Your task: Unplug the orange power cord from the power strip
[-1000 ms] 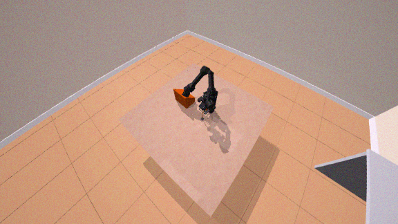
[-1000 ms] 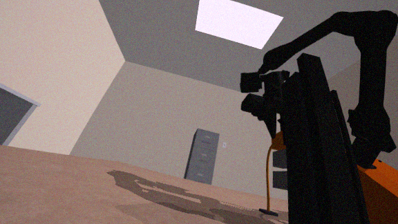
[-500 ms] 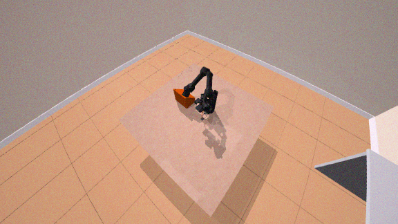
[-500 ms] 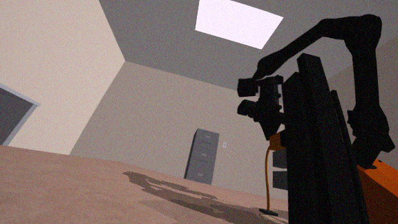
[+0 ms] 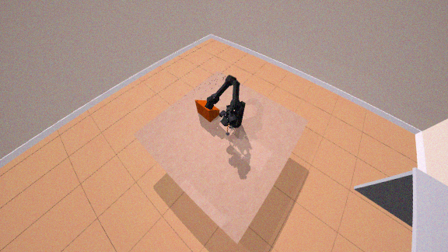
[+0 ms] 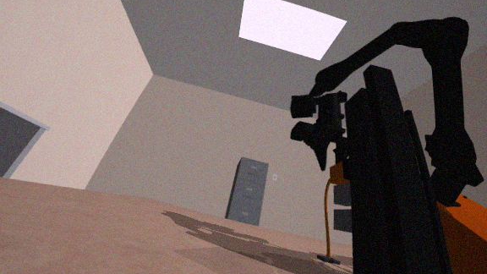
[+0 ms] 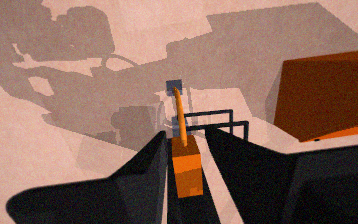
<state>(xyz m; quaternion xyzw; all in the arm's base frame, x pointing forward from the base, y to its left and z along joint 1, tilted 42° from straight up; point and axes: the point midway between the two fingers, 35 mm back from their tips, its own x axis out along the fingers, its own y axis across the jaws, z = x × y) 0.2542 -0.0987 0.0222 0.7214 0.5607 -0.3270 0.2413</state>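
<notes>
The orange plug lies 1 cm ahead of my gripper tip and 6 cm to the left of it.
</notes>
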